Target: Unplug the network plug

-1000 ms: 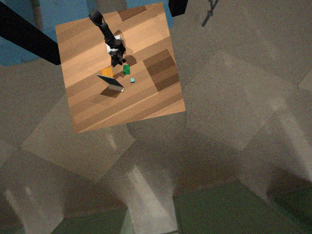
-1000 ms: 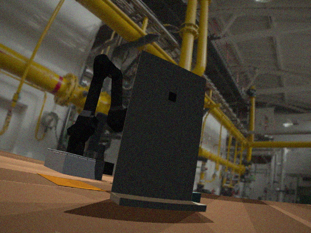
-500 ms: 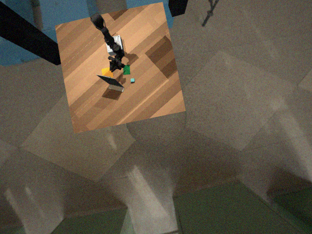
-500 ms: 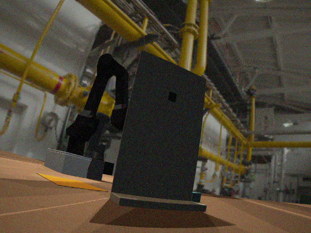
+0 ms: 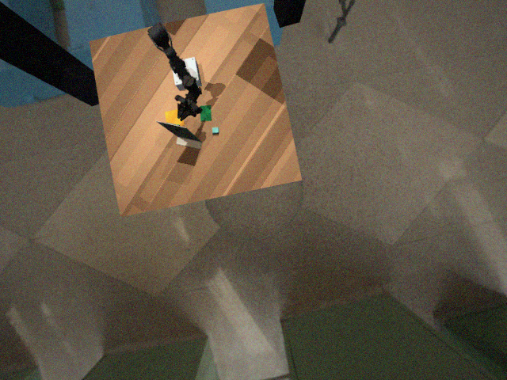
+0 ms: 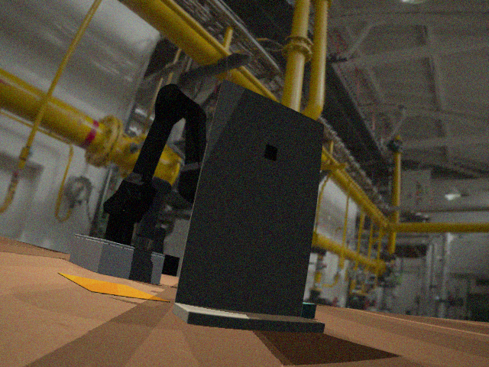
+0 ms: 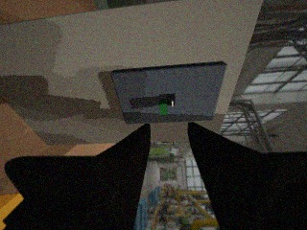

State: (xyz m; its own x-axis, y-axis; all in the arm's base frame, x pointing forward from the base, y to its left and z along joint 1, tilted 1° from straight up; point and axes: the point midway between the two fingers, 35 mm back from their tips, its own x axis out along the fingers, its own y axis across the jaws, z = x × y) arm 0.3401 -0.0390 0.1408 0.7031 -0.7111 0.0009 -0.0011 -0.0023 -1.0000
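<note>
The network plug lies 4 cm ahead of my gripper tip and 2 cm to the right of it. The rest, counted from my gripper tip: orange marked square: 13 cm behind, 9 cm to the right, 21 cm below; then teal cube: 5 cm ahead, 16 cm to the left, 20 cm below; then upright panel: 6 cm ahead, 3 cm to the right, 8 cm below.
</note>
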